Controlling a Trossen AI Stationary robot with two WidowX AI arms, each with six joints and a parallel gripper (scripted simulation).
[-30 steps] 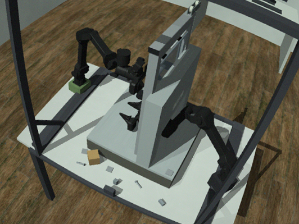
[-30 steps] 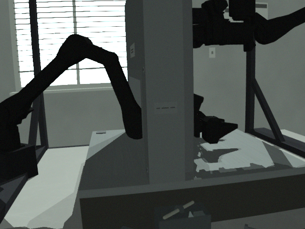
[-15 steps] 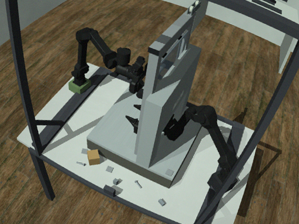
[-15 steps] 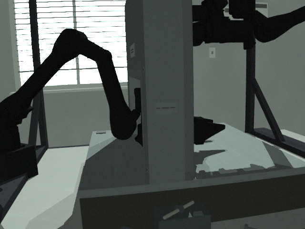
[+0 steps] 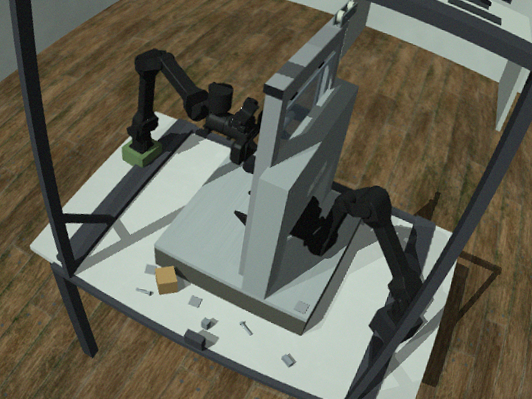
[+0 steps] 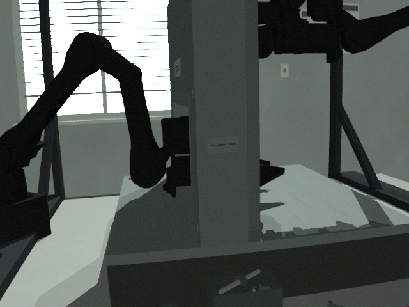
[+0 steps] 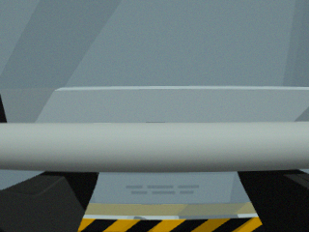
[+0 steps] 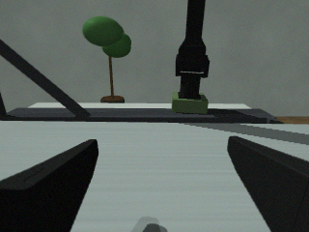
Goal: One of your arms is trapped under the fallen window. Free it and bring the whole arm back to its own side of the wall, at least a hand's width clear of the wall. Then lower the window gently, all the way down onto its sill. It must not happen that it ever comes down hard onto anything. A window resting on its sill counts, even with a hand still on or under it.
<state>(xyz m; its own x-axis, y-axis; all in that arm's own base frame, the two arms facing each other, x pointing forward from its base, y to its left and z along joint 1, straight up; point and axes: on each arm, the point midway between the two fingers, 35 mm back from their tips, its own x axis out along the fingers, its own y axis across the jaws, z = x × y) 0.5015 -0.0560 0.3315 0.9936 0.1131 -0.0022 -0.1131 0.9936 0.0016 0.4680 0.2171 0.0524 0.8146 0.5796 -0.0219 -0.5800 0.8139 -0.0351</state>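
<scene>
Now: the window sash 10 mm ahead of my left hand, 30 mm to the right of it and 60 mm above it. From my left hand the other things lie so: box 300 mm behind, 80 mm to the left, 360 mm below.
</scene>
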